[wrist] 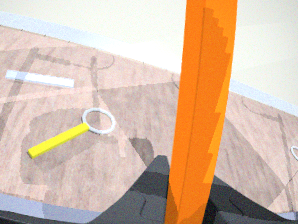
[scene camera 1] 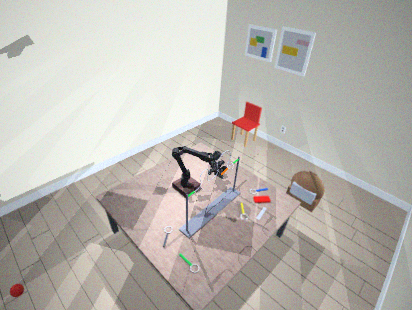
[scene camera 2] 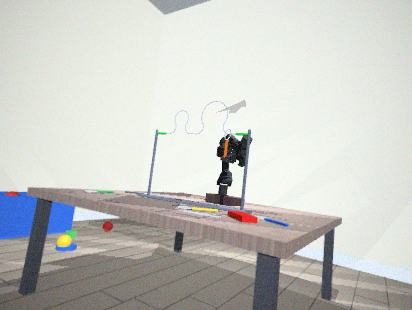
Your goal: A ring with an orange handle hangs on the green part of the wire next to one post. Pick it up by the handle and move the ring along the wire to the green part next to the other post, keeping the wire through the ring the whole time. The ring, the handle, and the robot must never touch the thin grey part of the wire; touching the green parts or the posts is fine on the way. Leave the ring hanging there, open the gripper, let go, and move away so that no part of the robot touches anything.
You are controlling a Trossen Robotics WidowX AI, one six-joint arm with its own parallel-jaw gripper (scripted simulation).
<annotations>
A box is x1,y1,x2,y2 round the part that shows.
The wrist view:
gripper: [0,155,297,223]
yellow-handled ring: [28,108,115,158]
</annotations>
